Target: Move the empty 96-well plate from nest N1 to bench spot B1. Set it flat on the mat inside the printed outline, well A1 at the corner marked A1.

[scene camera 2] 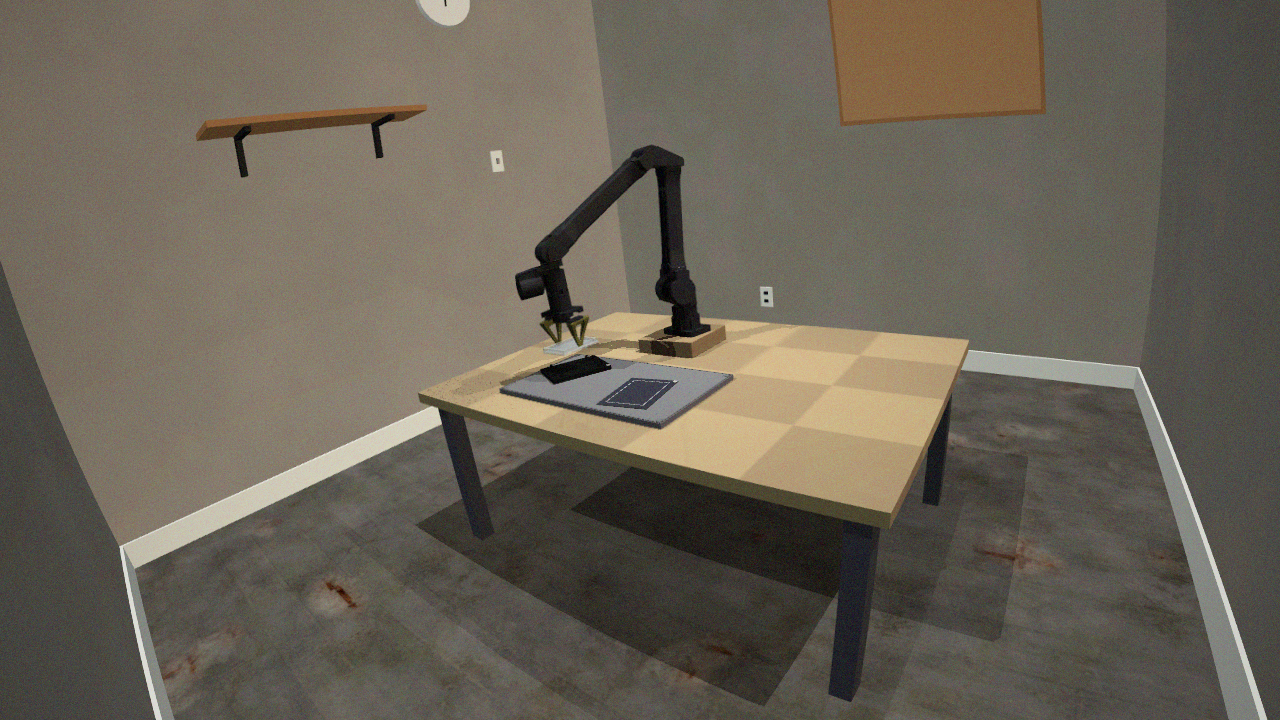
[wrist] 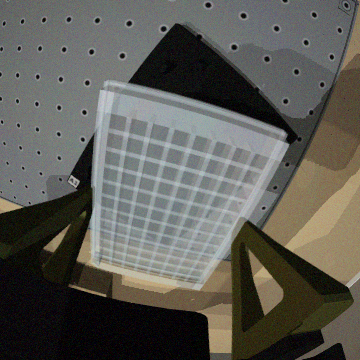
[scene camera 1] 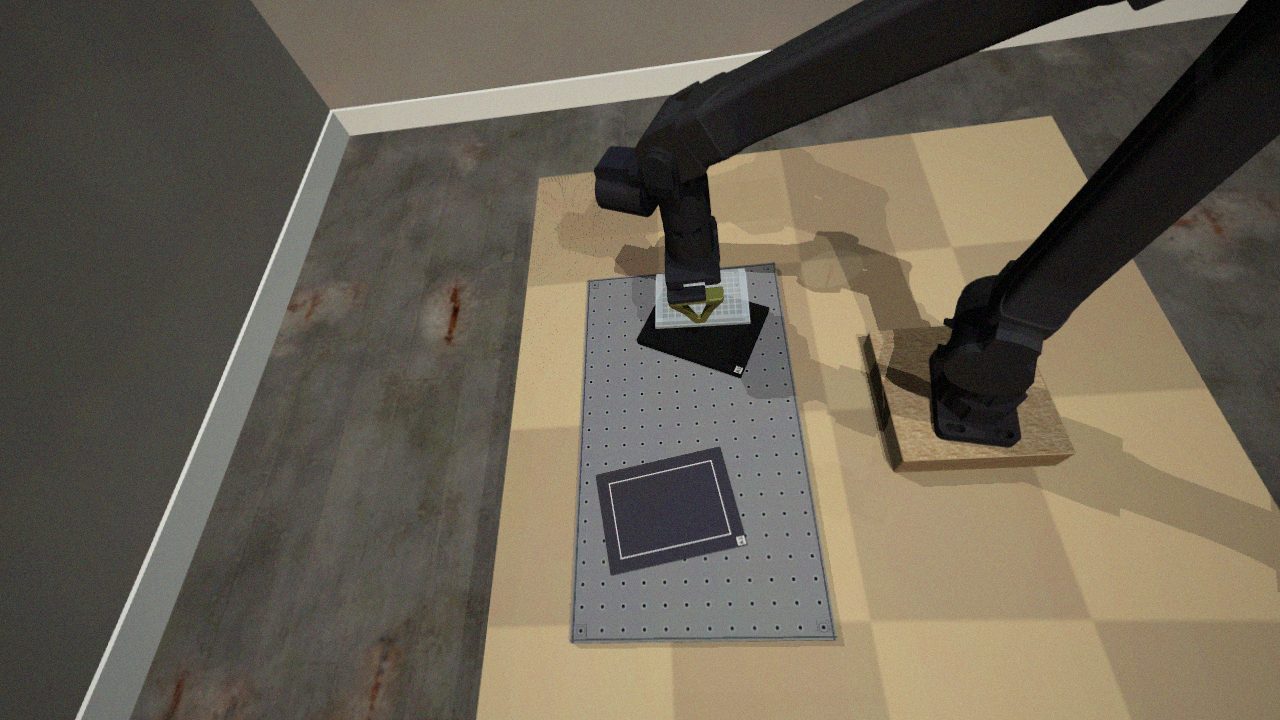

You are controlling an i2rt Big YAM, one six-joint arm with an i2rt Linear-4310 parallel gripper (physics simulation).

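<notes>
The clear 96-well plate is held raised above nest N1, apart from it and roughly level. My gripper is shut on the plate, one olive finger at each long side. The black nest shows partly under the plate, turned relative to it; its A1 tag is visible. The dark B1 mat lies nearer the front in scene camera 1, with a white outline and an A1 tag at its lower right corner. The plate's A1 marking is unreadable.
The grey perforated board carries the nest and mat. The arm stands on a wooden block to the board's right in scene camera 1. The checkered table extends around them.
</notes>
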